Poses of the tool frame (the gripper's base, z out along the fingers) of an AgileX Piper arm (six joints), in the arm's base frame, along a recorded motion.
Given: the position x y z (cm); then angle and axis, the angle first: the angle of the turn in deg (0 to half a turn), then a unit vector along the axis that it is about.
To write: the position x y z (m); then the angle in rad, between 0 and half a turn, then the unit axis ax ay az. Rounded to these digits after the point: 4 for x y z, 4 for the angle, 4 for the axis.
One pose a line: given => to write
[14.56 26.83 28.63 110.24 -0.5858 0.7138 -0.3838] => [0.1456 0.2683 0.2863 1.9241 -0.5858 0.7138 -0.3838]
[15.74 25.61 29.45 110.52 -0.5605 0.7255 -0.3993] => [0.1574 0.2561 0.2945 1.9289 -0.5605 0.7255 -0.3993]
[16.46 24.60 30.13 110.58 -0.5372 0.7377 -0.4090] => [0.1646 0.2460 0.3013 1.9300 -0.5372 0.7377 -0.4090]
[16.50 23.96 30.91 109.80 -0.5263 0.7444 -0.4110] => [0.1650 0.2396 0.3091 1.9164 -0.5263 0.7444 -0.4110]
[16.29 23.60 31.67 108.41 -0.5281 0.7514 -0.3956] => [0.1629 0.2360 0.3167 1.8921 -0.5281 0.7514 -0.3956]
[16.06 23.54 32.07 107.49 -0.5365 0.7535 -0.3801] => [0.1606 0.2354 0.3207 1.8761 -0.5365 0.7535 -0.3801]
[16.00 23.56 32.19 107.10 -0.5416 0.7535 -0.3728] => [0.1600 0.2356 0.3219 1.8692 -0.5416 0.7535 -0.3728]
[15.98 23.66 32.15 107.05 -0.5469 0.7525 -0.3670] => [0.1598 0.2366 0.3215 1.8684 -0.5469 0.7525 -0.3670]
